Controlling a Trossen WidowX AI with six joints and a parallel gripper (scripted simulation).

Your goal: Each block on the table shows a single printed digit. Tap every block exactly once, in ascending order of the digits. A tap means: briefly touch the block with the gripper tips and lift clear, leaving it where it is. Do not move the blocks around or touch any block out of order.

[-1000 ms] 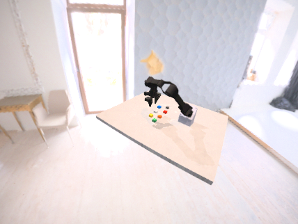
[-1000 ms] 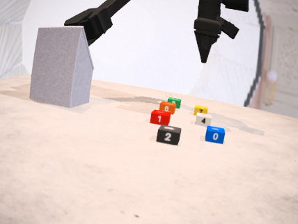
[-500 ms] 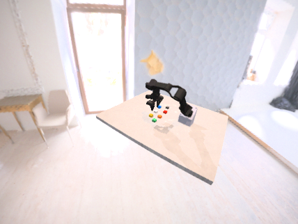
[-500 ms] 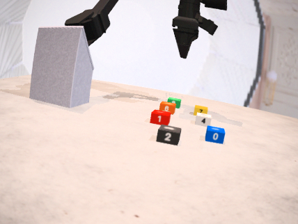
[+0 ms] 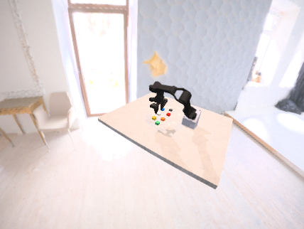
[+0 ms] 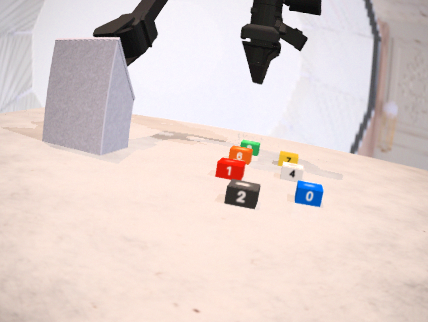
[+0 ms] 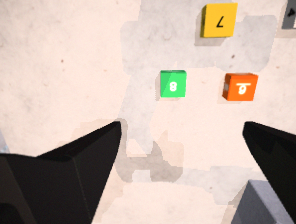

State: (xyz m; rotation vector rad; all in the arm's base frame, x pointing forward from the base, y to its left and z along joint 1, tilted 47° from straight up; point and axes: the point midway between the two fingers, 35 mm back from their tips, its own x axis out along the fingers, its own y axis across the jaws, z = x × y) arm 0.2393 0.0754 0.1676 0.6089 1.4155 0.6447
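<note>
My gripper tip is 11 cm short of the blue 0 block, 25 cm to the left of it and 12 cm above it. Round my gripper tip: green block (12 cm below); then orange 6 block (9 cm to the right, 12 cm below); then yellow 7 block (8 cm ahead, 5 cm to the right, 12 cm below).
</note>
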